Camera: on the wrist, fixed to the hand. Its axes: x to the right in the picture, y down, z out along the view.
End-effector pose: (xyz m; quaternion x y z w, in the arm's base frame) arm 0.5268 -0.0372 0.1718 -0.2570 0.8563 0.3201 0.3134
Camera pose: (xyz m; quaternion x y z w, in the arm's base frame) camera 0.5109 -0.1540 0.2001 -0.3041 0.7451 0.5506 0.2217
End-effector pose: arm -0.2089 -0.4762 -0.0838 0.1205 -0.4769 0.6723 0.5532
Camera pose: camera -0.1287 -0.3863 -0.0968 -0.0494 -0.6454 0.5354 0.5426
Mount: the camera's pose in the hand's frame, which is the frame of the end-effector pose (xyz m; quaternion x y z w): 0.0188 -0.0563 -0.1057 -0.2713 -0.0005 0.0327 0.9619
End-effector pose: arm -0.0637 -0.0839 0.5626 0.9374 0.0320 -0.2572 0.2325
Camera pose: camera -0.0081 0.0129 0.6099 0.8396 0.0698 -0.2316 0.4864
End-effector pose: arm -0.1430 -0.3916 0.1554 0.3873 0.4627 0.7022 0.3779
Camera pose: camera -0.2355 -0.3965 0.0773 0.2855 0.2417 0.8132 0.4459
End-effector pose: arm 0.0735 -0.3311 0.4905 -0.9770 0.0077 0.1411 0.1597
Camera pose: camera 0.1238 -0.3103 0.5988 0.9828 -0.0010 -0.1435 0.1161
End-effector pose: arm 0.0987 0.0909 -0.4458 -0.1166 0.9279 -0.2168 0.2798
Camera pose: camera 0.0285 0.0707 -0.3491 -0.1578 0.9551 0.0524 0.2451
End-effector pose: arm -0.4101 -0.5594 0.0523 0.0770 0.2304 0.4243 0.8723
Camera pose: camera -0.4098 -0.5866 -0.0658 -0.1549 0.1036 0.4992 0.8462
